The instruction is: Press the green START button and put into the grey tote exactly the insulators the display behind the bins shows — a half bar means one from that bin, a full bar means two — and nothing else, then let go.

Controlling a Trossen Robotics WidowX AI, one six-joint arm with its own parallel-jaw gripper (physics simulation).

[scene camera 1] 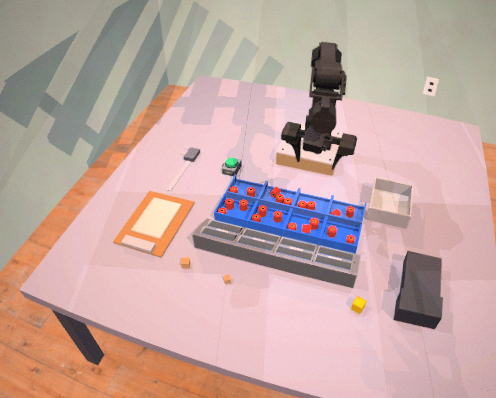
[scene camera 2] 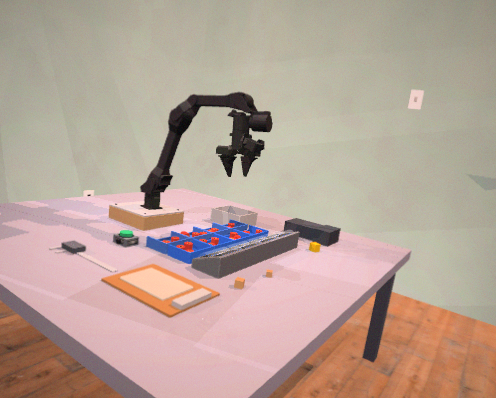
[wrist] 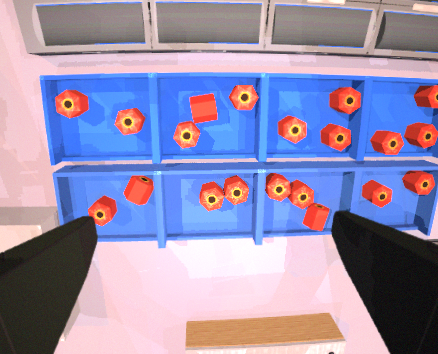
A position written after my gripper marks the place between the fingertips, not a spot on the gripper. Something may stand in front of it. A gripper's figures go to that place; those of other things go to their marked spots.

Labels:
My gripper [scene camera 1: 315,165]: 1.13 m from the lens. A grey tote [scene camera 1: 391,201]: 1.41 m from the lens. A dark box [scene camera 1: 419,303]: 1.11 m from the lens. The marked spots on the grey tote and the dark box are 0.42 m apart.

